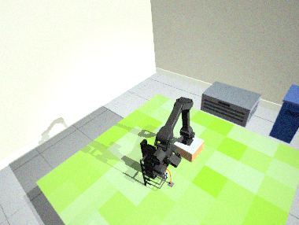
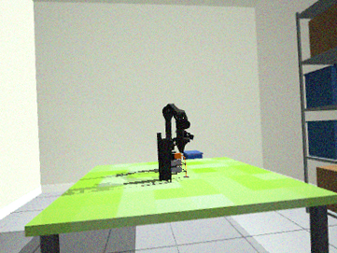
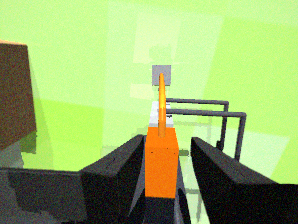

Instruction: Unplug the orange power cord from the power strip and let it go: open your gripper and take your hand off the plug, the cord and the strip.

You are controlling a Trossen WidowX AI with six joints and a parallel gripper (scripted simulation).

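Now: gripper tip 5 cm to the left of the orange plug and 1 cm above it.
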